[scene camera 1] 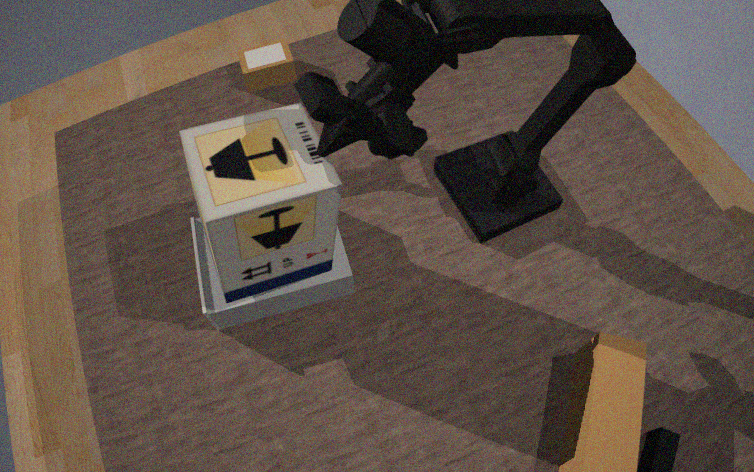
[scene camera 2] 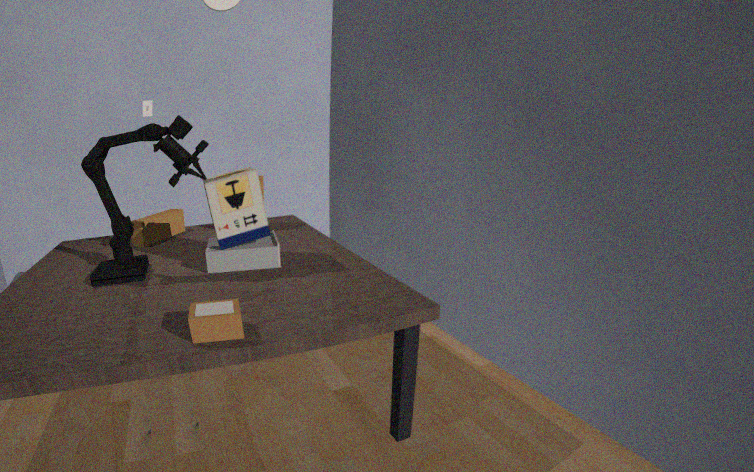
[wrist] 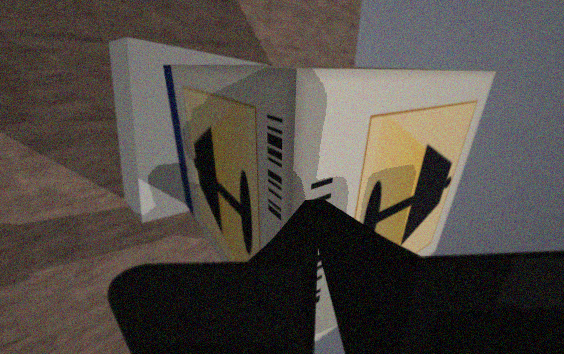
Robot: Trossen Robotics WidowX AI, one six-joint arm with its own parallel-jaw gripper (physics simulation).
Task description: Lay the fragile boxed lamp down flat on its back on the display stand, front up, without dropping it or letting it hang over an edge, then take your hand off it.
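Frame: origin at the arm's base, x ahead, y left, z up, level; metres.
Where they show: gripper, between the fingertips: (scene camera 1: 319, 154) (scene camera 2: 206, 179) (wrist: 314, 209); arm's base, origin of its link: (scene camera 1: 505, 193) (scene camera 2: 123, 261).
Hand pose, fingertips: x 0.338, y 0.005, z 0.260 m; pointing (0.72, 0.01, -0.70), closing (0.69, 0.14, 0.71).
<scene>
Things, the pixels of their top centre, and the offset from my fingertips. Level surfaces: height alone.
- raised lip, centre of its top: (scene camera 1: 197, 262) 0.238 m ahead, 0.026 m right, 0.216 m down
- small cardboard box, centre of its top: (scene camera 2: 214, 308) (scene camera 1: 264, 55) 0.019 m ahead, 0.531 m right, 0.237 m down
- brown table, height of its surface: 0.296 m down
- larger cardboard box, centre of its top: (scene camera 1: 614, 433) (scene camera 2: 157, 215) 0.278 m back, 0.462 m left, 0.187 m down
The boxed lamp (scene camera 1: 278, 228) (scene camera 2: 236, 205) (wrist: 340, 110) is white with yellow lamp pictures and a blue band at its bottom. It stands tilted on the light grey display stand (scene camera 1: 283, 303) (scene camera 2: 243, 260) (wrist: 122, 125), not on its back. In scene camera 2 its top leans left, toward the arm, and its bottom edge is higher on the right. A raised lip (scene camera 1: 198, 267) runs along the stand's side away from the arm. My gripper (scene camera 1: 318, 154) (scene camera 2: 205, 178) (wrist: 314, 209) is shut and empty, its tips at the box's upper edge on the arm's side. The exact contact is hidden.
A small cardboard box (scene camera 1: 269, 75) (scene camera 2: 217, 325) with a white label lies on the brown table (scene camera 1: 333, 411) (scene camera 2: 345, 306). A larger cardboard box (scene camera 1: 612, 400) (scene camera 2: 176, 222) stands on the other side. The arm's black base (scene camera 1: 495, 205) (scene camera 2: 119, 271) is beside the stand.
</scene>
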